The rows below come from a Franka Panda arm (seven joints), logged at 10 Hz.
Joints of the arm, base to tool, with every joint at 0 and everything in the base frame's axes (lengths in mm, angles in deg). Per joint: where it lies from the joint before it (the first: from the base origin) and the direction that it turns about. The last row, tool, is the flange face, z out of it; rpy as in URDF.
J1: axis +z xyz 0 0 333
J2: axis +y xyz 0 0 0
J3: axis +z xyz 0 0 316
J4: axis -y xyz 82.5 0 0
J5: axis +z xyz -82.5 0 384
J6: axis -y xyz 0 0 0
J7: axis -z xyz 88 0 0
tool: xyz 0 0 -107 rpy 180 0 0
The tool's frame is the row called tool.
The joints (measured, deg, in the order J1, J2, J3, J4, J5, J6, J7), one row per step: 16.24 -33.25 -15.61 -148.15 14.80 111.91 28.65; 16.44 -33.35 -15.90 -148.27 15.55 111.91 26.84; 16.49 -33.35 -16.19 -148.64 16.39 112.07 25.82; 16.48 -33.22 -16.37 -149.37 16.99 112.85 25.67; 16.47 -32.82 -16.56 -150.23 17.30 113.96 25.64; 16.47 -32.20 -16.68 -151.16 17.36 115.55 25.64; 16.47 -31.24 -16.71 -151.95 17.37 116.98 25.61; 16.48 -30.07 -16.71 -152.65 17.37 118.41 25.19; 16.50 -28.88 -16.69 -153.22 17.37 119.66 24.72; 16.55 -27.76 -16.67 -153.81 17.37 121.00 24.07
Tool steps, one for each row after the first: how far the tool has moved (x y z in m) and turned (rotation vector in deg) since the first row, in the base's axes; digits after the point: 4 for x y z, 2 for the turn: -0.0005 0.0003 -0.0002 0.98 -0.54 1.32; -0.0013 0.0000 -0.0028 1.94 -0.59 1.68; -0.0021 -0.0003 -0.0084 2.44 -0.44 1.19; -0.0024 -0.0009 -0.0163 2.55 -0.18 0.58; -0.0020 -0.0016 -0.0256 2.28 -0.10 -0.05; -0.0013 -0.0017 -0.0360 1.83 0.29 -0.51; -0.0002 -0.0016 -0.0470 1.32 0.63 -0.58; 0.0007 -0.0015 -0.0572 0.82 1.00 -0.51; 0.0014 -0.0013 -0.0671 0.33 1.17 -0.26
